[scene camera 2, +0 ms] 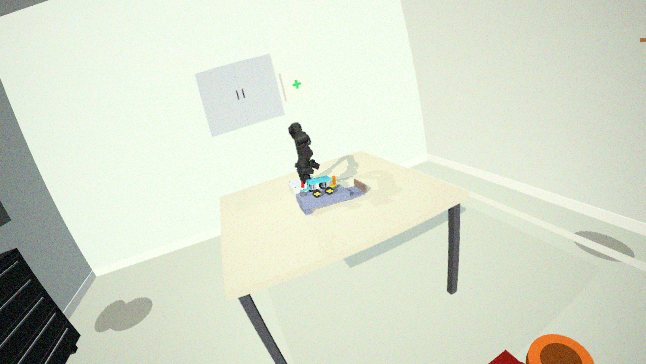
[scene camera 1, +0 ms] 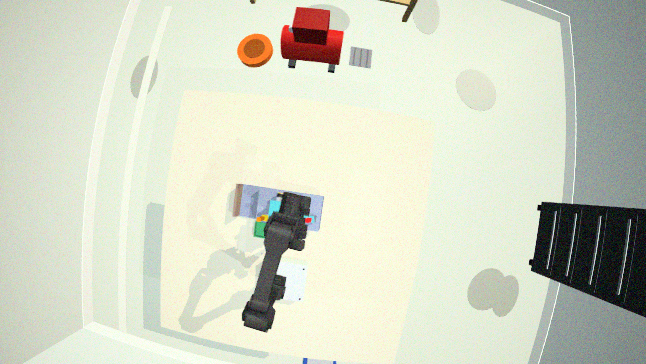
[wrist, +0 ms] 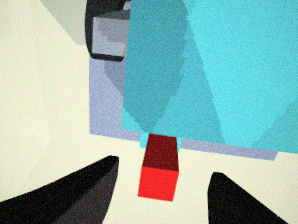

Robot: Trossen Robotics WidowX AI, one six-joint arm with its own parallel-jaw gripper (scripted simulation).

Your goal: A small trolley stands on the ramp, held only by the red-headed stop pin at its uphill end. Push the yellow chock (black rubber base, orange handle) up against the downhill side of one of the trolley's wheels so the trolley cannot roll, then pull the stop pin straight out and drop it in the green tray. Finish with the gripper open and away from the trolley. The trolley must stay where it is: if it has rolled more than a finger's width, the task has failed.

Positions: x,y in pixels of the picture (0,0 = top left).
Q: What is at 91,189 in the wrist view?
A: My gripper.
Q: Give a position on a ramp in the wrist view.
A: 106,77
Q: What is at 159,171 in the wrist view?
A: A stop pin.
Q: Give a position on a ramp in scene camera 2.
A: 339,194
